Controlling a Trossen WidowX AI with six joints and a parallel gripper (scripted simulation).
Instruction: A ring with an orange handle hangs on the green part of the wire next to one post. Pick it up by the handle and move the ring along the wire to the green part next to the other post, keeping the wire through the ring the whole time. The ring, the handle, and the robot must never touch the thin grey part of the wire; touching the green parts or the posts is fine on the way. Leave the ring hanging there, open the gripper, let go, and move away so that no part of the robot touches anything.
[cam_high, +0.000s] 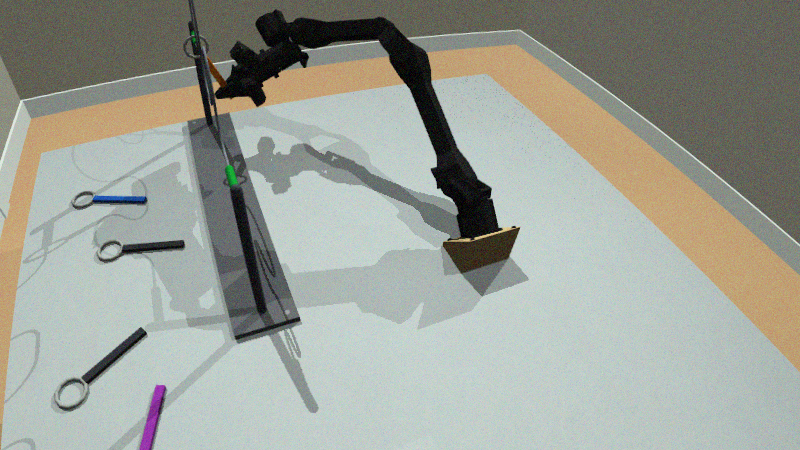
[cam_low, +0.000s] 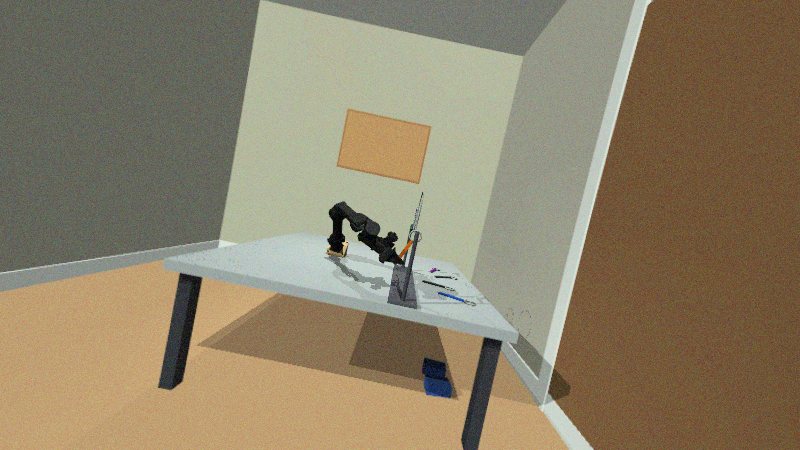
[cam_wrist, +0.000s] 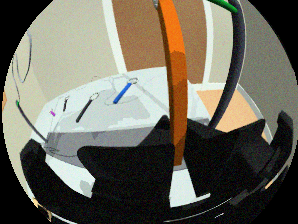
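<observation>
Right now the ring with orange handle is 8 cm above my gripper tip and 1 cm ahead of it. From my gripper tip the other things lie so: blue-handled ring: 27 cm ahead, 15 cm to the left, 13 cm below.
</observation>
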